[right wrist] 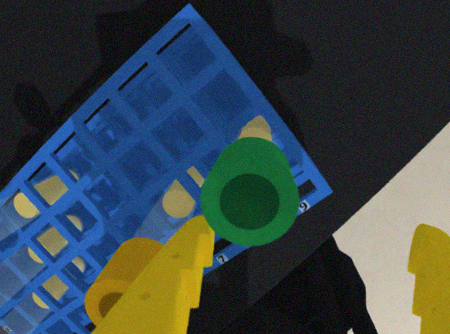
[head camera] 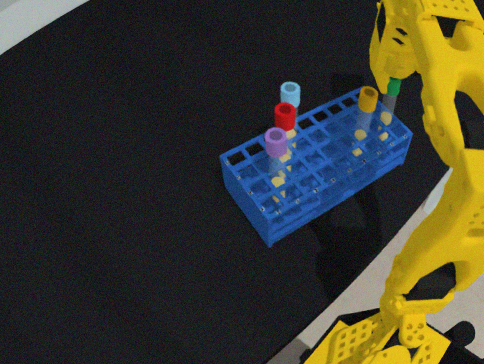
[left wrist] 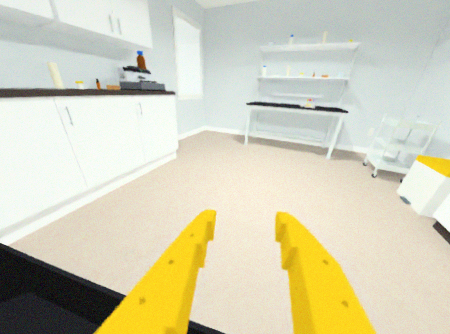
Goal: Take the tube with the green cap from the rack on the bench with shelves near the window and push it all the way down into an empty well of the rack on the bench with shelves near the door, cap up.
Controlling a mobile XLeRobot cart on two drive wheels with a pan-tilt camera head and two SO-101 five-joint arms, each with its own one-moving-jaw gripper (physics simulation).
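Places are measured from the left arm's base along level axes (x down, y left, z ahead), in centimetres.
Where they show: left end effector, tool point: (left wrist: 214, 221); right end effector, tool point: (right wrist: 213, 234) (head camera: 386, 90); right arm's base, origin of the base link: (head camera: 391, 351).
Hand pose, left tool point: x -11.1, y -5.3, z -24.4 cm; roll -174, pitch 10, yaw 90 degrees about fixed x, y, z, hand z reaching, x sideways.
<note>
Each offset is from my left tool point to the top centre of the thing. Level surfaces: height alone.
The tube with the green cap {dy -46.6, dx +0.5, dz +39.0 cm} (head camera: 394, 86) (right wrist: 250, 157) stands cap up at the right end of the blue rack (head camera: 245, 205) (right wrist: 192, 15) on a black bench top. My right gripper (head camera: 385, 84) (right wrist: 314, 225) is open and empty, its jaws wide apart. In the right wrist view one jaw tip is at the lower left of the green cap, and the other is well off to its right. The cap is drawn beyond the tips, not between pressed jaws. My left gripper (left wrist: 245, 214) is open and empty, over the floor.
An orange-capped tube {dy -42.5, dx +0.5, dz +40.2 cm} (head camera: 368, 99) (right wrist: 125, 270) stands beside the green one. Purple {dy -32.2, dx +0.5, dz +43.8 cm} (head camera: 276, 142), red {dy -35.1, dx +0.5, dz +45.1 cm} (head camera: 285, 117) and light blue {dy -37.8, dx +0.5, dz +46.5 cm} (head camera: 290, 94) caps are at the rack's other end. Across the room are a bench with shelves {dx +12.4 cm} (left wrist: 290, 106) and a cart (left wrist: 376, 142); cabinets (left wrist: 115, 135) line the left.
</note>
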